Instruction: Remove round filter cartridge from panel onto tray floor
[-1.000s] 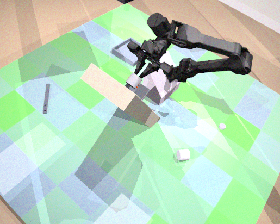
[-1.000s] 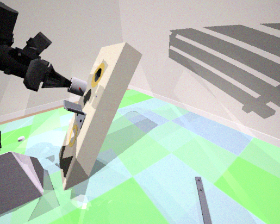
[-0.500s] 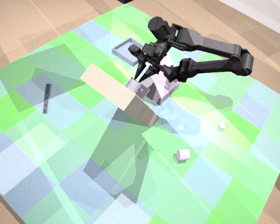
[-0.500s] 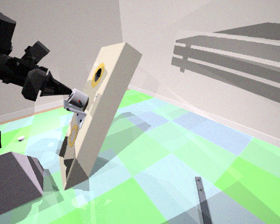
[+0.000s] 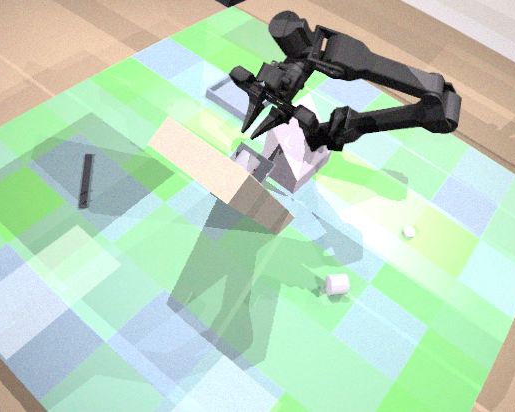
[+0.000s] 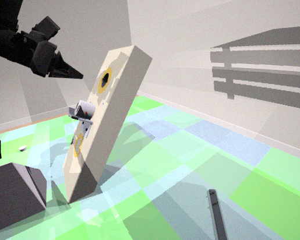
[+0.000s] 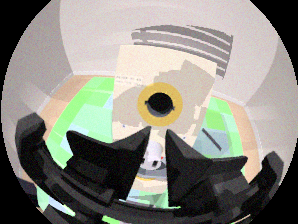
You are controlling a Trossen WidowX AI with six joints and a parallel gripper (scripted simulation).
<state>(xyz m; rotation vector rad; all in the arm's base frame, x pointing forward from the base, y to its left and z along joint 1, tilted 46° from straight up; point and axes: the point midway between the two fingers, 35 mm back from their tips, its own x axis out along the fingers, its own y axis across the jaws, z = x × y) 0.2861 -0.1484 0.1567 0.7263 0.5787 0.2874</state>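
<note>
Right now the round white filter cartridge is 90 mm below my gripper tip and 20 mm behind it. Also, from my gripper tip: grey bracket (120 mm below, 30 mm behind); grey-blue tray (370 mm behind, 290 mm to the right, 290 mm below).
</note>
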